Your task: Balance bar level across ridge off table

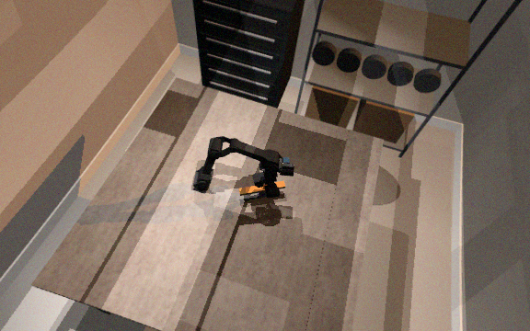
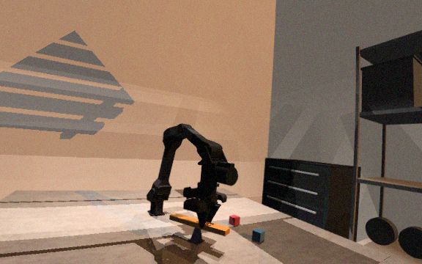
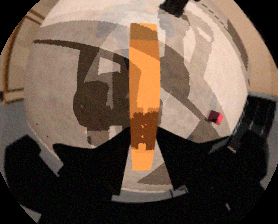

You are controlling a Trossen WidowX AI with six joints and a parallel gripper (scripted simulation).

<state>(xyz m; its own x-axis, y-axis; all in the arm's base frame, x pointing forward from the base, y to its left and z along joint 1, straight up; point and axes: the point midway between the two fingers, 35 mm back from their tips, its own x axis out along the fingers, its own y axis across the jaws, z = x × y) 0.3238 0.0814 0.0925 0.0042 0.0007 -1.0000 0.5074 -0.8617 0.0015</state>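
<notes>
The bar is 30 mm behind my gripper tip and 20 mm to the right of it. From my gripper tip the other things lie so: blue cube: 210 mm to the left, 40 mm below, 40 mm ahead; red cube: 210 mm to the left, 120 mm behind, 40 mm below.
</notes>
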